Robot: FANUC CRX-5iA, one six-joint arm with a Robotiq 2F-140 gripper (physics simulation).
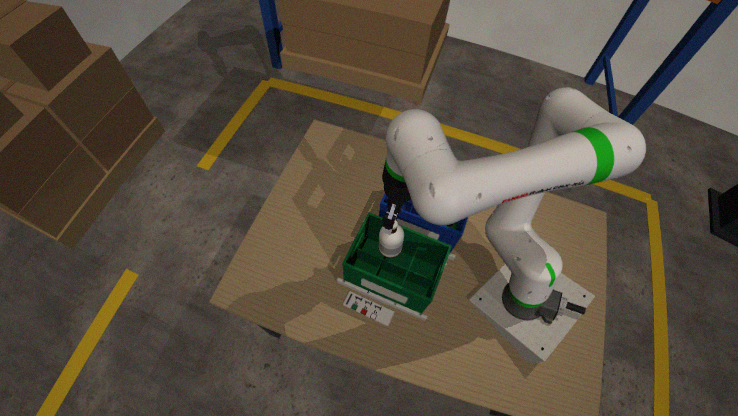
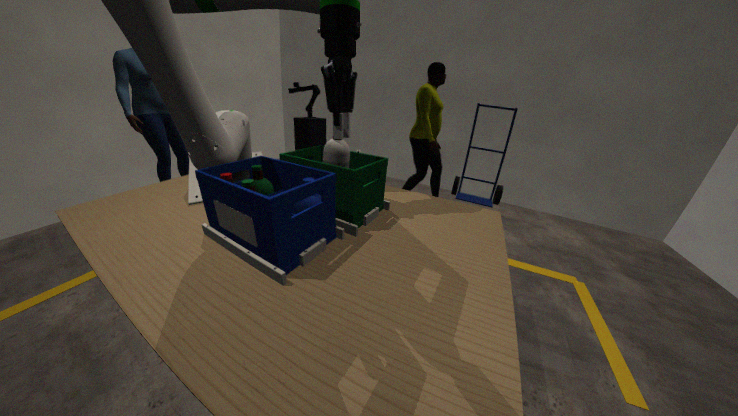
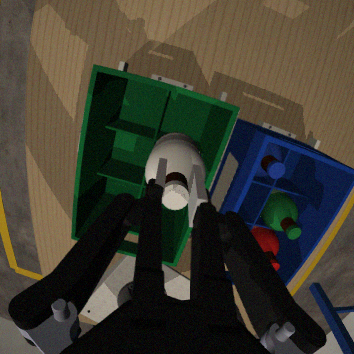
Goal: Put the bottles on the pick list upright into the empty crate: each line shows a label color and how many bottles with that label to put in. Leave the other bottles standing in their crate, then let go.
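Pixels of known places: gripper, fingertip midpoint: [image 1: 387, 227] [image 2: 341, 138] [image 3: 177, 173]; arm's base, origin of the base link: [image 1: 524, 299] [image 2: 236, 174].
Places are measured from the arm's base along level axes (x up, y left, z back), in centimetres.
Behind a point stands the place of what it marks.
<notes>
My gripper [image 1: 390, 223] @(y 7.4, x 19.0, z -48.9 cm) [image 2: 339, 130] @(y 7.4, x 19.0, z -48.9 cm) [image 3: 177, 173] @(y 7.4, x 19.0, z -48.9 cm) is shut on the neck of a white bottle [image 1: 391, 241] @(y 10.0, x 17.1, z -46.3 cm) [image 2: 336, 152] @(y 4.4, x 15.7, z -49.7 cm) [image 3: 172, 152] @(y 8.4, x 17.1, z -50.2 cm). The bottle is upright, its lower part below the rim of the green crate [image 1: 421, 299] @(y 19.4, x 11.5, z -31.5 cm) [image 2: 361, 198] @(y 6.5, x 4.2, z -57.1 cm) [image 3: 84, 150] @(y 19.5, x 12.2, z -44.8 cm), on the side toward the blue crate [image 1: 450, 238] @(y -4.3, x 7.8, z -31.1 cm) [image 2: 310, 229] @(y -11.3, x 2.4, z -56.4 cm) [image 3: 327, 177] @(y -20.4, x 7.2, z -53.6 cm). Whether its base touches the crate floor is hidden. The blue crate holds a blue bottle [image 3: 276, 169] @(y -6.9, x 11.6, z -51.8 cm), a red bottle [image 2: 226, 176] @(y -18.3, x 11.4, z -35.6 cm) [image 3: 265, 240] @(y -16.3, x 6.9, z -37.0 cm) and green bottles, one [image 2: 262, 185] [image 3: 280, 210] near its middle. The pick list [image 1: 385, 316] @(y 24.7, x -4.5, z -38.7 cm) shows green, red and white lines; its numbers are too small to read.
Both crates stand close together on the wooden table [image 1: 268, 258] @(y 26.5, x -4.7, z -82.8 cm) [image 2: 289, 335] @(y -27.8, x -4.7, z -68.5 cm), with light-coloured stops [image 2: 242, 253] @(y -22.8, x -2.5, z -46.7 cm) along their bases. The robot's base plate [image 1: 542, 343] @(y 12.6, x 3.9, z 8.3 cm) is beside them. A person in yellow [image 2: 426, 118] and a hand truck [image 2: 485, 149] are beyond the table.
</notes>
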